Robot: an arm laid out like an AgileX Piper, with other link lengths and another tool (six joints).
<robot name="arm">
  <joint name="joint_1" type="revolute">
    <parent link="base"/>
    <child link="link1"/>
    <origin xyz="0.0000 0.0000 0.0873" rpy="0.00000 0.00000 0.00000"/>
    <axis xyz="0 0 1"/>
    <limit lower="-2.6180" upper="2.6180"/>
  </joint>
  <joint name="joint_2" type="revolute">
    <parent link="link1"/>
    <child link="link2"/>
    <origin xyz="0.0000 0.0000 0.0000" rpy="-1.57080 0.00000 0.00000"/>
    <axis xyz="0 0 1"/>
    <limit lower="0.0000" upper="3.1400"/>
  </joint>
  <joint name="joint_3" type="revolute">
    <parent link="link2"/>
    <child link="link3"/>
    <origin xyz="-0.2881 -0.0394 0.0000" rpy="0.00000 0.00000 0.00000"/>
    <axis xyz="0 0 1"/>
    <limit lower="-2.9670" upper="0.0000"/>
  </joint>
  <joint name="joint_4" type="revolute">
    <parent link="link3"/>
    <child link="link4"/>
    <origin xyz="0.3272 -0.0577 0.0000" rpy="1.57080 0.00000 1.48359"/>
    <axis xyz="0 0 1"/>
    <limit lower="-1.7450" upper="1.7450"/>
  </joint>
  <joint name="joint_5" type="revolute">
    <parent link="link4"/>
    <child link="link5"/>
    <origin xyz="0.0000 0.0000 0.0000" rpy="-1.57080 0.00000 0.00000"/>
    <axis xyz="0 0 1"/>
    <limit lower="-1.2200" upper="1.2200"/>
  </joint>
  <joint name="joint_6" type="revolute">
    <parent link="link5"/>
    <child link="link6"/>
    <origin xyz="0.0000 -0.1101 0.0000" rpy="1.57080 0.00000 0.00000"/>
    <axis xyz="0 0 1"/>
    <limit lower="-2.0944" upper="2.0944"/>
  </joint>
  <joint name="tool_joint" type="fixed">
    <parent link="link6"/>
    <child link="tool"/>
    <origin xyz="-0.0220 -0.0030 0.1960" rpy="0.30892 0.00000 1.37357"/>
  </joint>
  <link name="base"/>
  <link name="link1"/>
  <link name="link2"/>
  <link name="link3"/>
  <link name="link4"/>
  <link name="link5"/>
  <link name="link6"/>
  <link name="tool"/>
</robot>
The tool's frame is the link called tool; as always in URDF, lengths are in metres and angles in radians.
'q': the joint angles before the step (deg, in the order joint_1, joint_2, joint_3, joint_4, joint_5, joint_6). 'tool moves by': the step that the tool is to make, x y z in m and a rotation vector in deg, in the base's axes. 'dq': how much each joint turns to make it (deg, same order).
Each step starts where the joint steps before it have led.
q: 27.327 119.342 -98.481 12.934 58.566 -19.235
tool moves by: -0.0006 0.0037 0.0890 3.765 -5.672 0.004
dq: 0.000 -8.679 -0.011 0.553 1.906 0.338
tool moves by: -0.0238 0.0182 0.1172 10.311 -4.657 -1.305
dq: -0.002 -10.709 0.006 6.201 1.435 1.770
